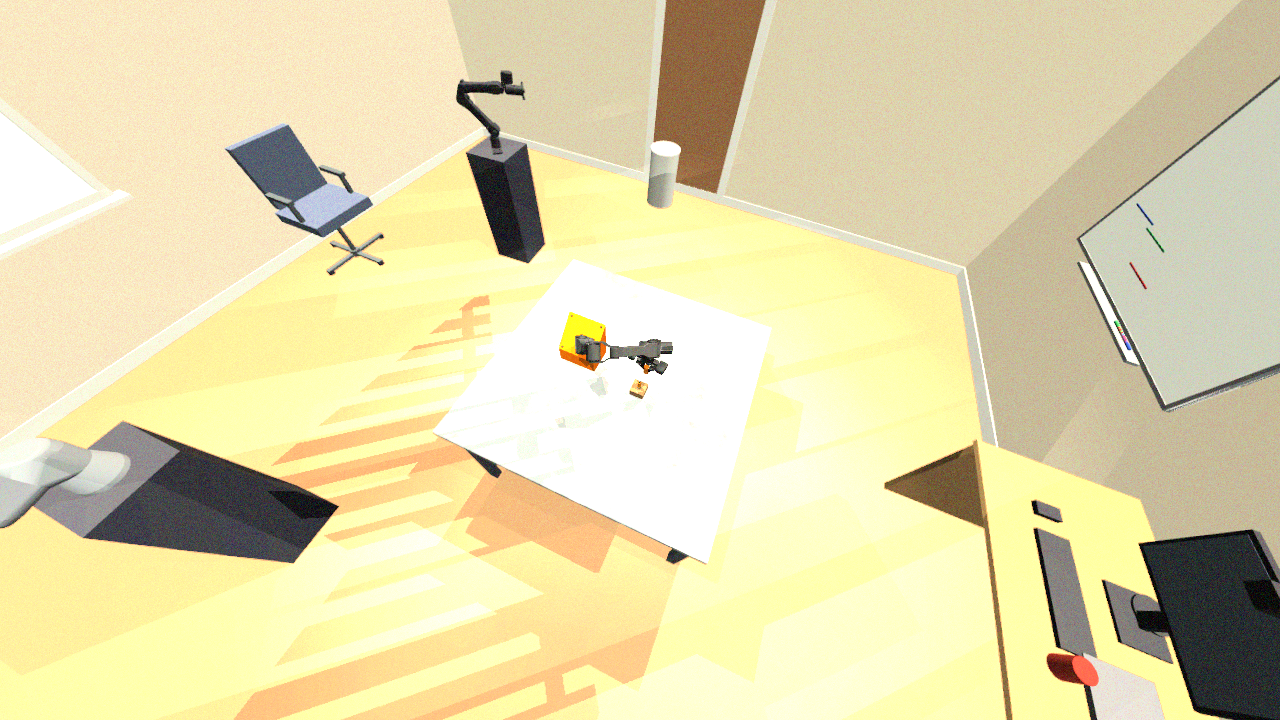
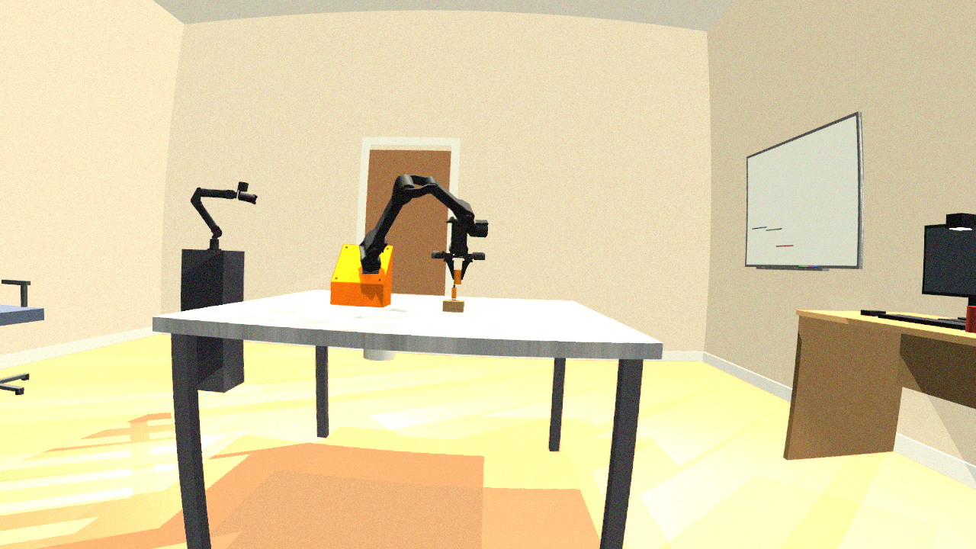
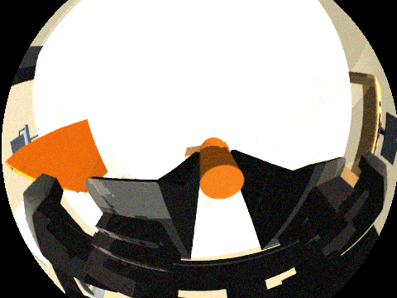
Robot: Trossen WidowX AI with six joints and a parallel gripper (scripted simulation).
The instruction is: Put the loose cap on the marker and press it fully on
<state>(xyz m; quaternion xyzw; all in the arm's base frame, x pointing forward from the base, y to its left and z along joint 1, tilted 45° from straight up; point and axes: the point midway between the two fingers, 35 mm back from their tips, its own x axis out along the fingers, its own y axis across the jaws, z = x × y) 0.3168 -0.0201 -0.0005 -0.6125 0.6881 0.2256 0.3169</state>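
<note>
My gripper tip is now 90 mm above the tan holder block, 60 mm to the left of it and 10 mm past it. Round my gripper tip: orange cap 10 mm above.
</note>
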